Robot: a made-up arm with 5 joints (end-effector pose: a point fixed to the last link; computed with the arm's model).
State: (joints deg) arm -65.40 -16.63 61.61 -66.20 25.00
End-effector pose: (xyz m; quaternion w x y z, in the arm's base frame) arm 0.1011 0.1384 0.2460 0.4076 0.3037 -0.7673 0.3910
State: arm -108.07 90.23 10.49 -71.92 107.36
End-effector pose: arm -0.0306 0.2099 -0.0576 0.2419 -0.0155 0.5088 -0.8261
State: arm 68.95 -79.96 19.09 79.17 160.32
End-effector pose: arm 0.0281 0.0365 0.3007 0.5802 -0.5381 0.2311 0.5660
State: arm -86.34 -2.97 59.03 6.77 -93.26
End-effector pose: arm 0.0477 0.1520 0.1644 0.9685 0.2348 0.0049 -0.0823
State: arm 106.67 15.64 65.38 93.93 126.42
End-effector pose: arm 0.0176 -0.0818 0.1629 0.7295 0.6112 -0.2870 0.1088
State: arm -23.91 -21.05 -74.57 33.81 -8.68
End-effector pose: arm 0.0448 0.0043 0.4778 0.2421 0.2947 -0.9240 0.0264
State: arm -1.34 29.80 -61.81 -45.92 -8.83
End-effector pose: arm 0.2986 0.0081 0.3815 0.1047 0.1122 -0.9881 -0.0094
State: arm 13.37 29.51 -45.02 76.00 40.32
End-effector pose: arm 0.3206 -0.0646 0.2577 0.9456 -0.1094 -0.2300 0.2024
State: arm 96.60 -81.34 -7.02 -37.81 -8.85
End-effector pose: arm 0.0620 0.1731 0.3662 0.1819 0.6420 0.7011 -0.2515
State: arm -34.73 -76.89 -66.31 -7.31 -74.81
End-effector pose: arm -0.1941 -0.1599 0.3092 0.4690 -0.7175 0.4810 -0.1841
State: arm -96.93 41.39 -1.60 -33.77 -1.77
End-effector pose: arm -0.0003 0.3149 0.1543 0.5146 0.5180 -0.4233 0.5363
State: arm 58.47 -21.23 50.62 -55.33 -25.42
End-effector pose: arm 0.1225 -0.1307 0.2761 0.3857 -0.2213 -0.8184 -0.3640
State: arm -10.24 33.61 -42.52 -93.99 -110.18
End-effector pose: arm 0.3001 0.0490 0.3270 0.0701 -0.8741 0.4725 -0.0877
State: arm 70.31 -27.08 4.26 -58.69 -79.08
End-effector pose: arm 0.0758 -0.0942 0.4097 0.0178 0.1004 -0.9922 -0.0719
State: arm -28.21 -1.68 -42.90 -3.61 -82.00
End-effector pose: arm 0.1959 0.0859 0.4361 0.3142 0.7790 -0.5156 -0.1691
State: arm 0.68 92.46 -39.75 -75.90 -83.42
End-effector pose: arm 0.3591 -0.0018 0.0066 0.3997 0.5668 -0.6129 -0.3786
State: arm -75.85 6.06 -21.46 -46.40 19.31
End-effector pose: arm 0.0931 0.2186 0.3833 0.1687 0.4800 -0.8428 0.1758
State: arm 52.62 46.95 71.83 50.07 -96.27
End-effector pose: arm 0.0866 -0.0577 0.0996 0.1890 -0.2504 0.5836 -0.7490
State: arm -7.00 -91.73 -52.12 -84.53 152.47
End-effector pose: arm -0.2476 -0.0333 0.2025 0.1889 0.3366 0.1137 0.9155
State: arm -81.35 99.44 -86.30 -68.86 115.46
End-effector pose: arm 0.0887 0.3331 0.0800 0.0360 0.2579 0.9201 -0.2925
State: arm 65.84 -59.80 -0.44 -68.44 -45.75
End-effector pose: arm 0.0088 0.0745 0.4068 0.1794 0.1419 0.9328 -0.2783
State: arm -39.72 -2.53 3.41 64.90 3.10
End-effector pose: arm 0.1940 0.1305 0.2662 0.9187 0.0707 -0.1975 0.3347
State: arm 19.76 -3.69 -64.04 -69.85 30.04
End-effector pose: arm 0.0964 -0.0181 0.4598 0.4025 0.3649 0.8391 0.0264
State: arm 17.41 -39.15 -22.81 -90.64 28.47
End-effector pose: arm -0.0024 0.0154 0.4299 0.5182 0.3138 0.7948 0.0375
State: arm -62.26 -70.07 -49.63 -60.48 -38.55
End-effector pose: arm -0.0747 -0.2139 0.3378 0.6964 -0.5548 0.4366 0.1286
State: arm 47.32 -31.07 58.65 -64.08 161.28
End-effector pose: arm 0.1238 -0.0879 0.2810 0.2544 -0.8704 0.1994 0.3713
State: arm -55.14 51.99 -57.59 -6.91 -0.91
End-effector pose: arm 0.2426 0.2943 0.2342 0.5638 0.3831 -0.6794 0.2716
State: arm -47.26 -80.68 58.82 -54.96 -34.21
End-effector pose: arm 0.0262 -0.0119 0.3031 0.1143 0.6664 -0.7367 0.0103
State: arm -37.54 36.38 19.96 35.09 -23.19
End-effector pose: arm 0.2223 0.1426 0.0972 0.9948 -0.0066 0.0106 0.1007
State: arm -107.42 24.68 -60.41 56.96 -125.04
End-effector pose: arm -0.0452 0.2647 0.3315 0.8122 0.5004 0.2619 -0.1462
